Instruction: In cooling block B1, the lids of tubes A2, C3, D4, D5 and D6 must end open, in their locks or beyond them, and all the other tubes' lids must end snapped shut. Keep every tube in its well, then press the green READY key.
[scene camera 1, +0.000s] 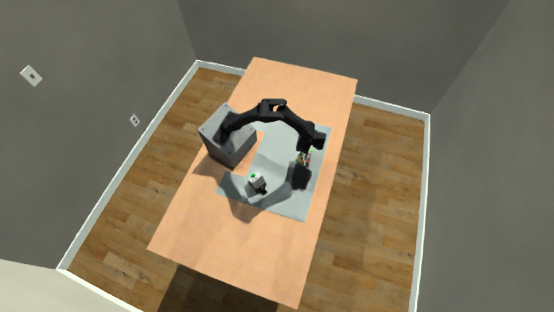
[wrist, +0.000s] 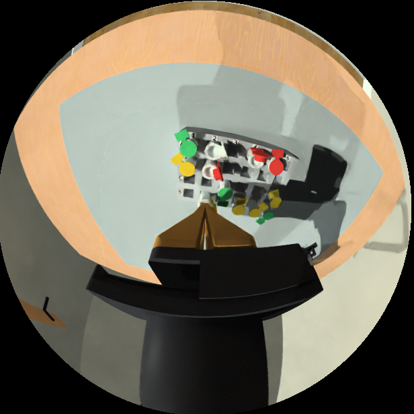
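Cooling block B1 stands on the mat, with numbered columns along its far edge. A green lid and a yellow lid lie flat over tubes in column 1. A white tube in A2 looks open. The tube beside it in row B stands open, its red lid raised. Another red lid is tilted up; a red lid at the right lies flat. Green and yellow lids show along the near rows. My gripper is shut and empty, its tips by a near-row white tube, partly hiding it.
The green READY key sits on a small grey box toward the near side of the mat. The arm's grey base block stands at the left. Shadows fall across the mat and the cooling block's right side.
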